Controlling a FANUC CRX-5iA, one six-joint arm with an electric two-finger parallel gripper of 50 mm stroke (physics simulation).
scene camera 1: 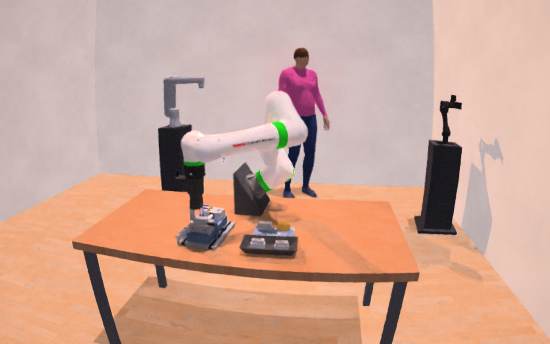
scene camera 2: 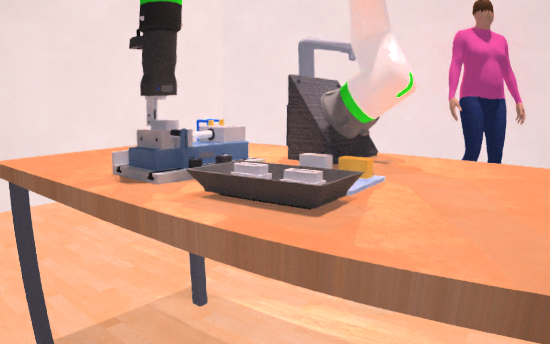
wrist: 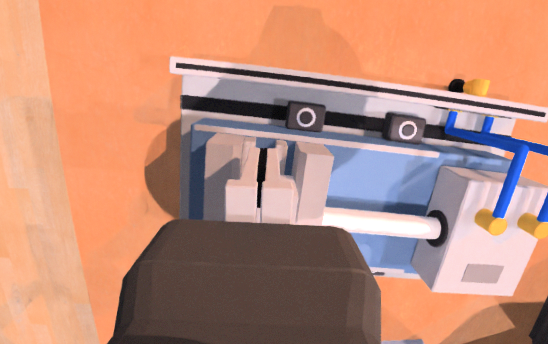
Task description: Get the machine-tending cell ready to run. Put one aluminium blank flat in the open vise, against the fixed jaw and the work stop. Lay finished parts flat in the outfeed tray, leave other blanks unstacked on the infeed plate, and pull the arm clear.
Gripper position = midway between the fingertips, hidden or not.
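The gripper (scene camera 2: 152,126), (wrist: 262,166) appears in scene camera 2 and in the wrist view. A blue vise bed (wrist: 361,179) is visible, as are a vise cylinder body (wrist: 459,193) and a moving jaw (wrist: 312,164), while scene camera 1 shows a dark outfeed tray (scene camera 1: 270,240).
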